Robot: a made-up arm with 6 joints.
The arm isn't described. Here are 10 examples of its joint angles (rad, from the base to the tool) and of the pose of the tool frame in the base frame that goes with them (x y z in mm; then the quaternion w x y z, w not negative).
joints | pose
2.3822 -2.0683 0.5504 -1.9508 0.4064 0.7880 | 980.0 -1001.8 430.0 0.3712 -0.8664 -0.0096 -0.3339
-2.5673 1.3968 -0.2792 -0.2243 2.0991 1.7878 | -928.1 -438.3 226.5 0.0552 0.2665 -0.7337 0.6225
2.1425 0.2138 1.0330 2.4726 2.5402 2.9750 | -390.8 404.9 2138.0 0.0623 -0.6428 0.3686 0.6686
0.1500 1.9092 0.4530 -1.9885 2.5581 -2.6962 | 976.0 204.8 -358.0 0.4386 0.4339 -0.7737 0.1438
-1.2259 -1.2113 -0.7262 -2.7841 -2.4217 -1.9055 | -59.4 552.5 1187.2 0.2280 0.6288 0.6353 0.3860
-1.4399 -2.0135 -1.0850 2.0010 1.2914 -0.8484 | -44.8 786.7 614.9 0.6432 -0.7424 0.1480 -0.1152
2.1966 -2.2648 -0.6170 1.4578 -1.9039 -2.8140 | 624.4 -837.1 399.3 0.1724 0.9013 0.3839 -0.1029
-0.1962 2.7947 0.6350 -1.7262 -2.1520 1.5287 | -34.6 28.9 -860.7 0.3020 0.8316 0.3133 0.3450
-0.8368 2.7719 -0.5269 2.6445 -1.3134 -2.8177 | -9.2 193.6 -448.7 0.4333 0.1106 0.8598 -0.2465
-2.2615 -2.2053 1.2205 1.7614 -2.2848 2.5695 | 909.8 1059.2 -374.3 0.0127 -0.0288 0.3239 -0.9456
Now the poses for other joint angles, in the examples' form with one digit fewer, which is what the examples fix.
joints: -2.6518 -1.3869 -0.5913 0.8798 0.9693 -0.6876
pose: 659 452 1253 0.428 -0.676 0.043 -0.598
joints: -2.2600 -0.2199 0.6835 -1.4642 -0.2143 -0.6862
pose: -142 -149 2022 0.578 0.222 -0.746 -0.245
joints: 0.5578 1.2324 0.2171 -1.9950 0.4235 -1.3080
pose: 1024 706 415 0.174 0.844 0.022 -0.507
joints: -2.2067 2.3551 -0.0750 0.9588 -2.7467 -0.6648
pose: -333 -316 -662 0.452 -0.067 -0.792 -0.405
